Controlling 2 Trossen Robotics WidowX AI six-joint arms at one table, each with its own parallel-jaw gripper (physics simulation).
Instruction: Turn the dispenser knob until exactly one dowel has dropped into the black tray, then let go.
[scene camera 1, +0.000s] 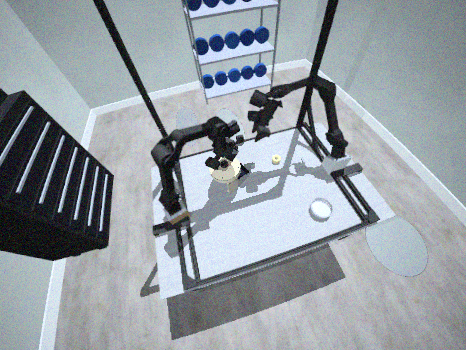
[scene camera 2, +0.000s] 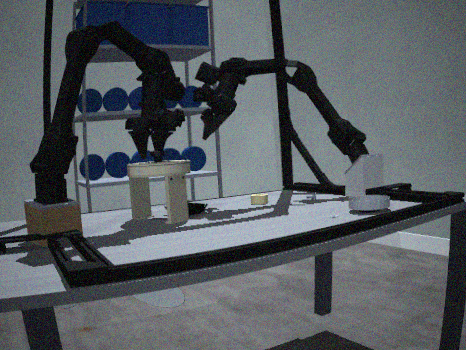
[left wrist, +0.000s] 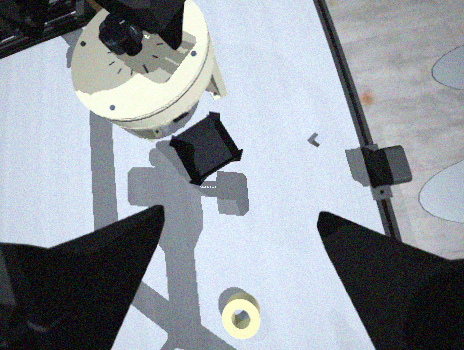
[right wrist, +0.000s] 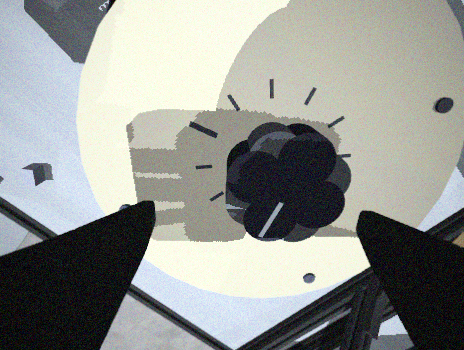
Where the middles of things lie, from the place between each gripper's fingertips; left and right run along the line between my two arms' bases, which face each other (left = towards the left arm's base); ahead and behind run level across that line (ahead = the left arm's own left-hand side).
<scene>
My right hand is 2 cm short of the cream dispenser (scene camera 2: 158, 168), 1 cm to the right of it and 1 cm above it. Round my right hand: ring (left wrist: 234, 326): 2 cm behind, 34 cm to the left, 14 cm below.
I see the cream dispenser 90 mm ahead of my left hand, 190 mm to the right of it and 60 mm below it. Round my left hand: ring (50 mm ahead, 130 mm to the left, 190 mm below).
</scene>
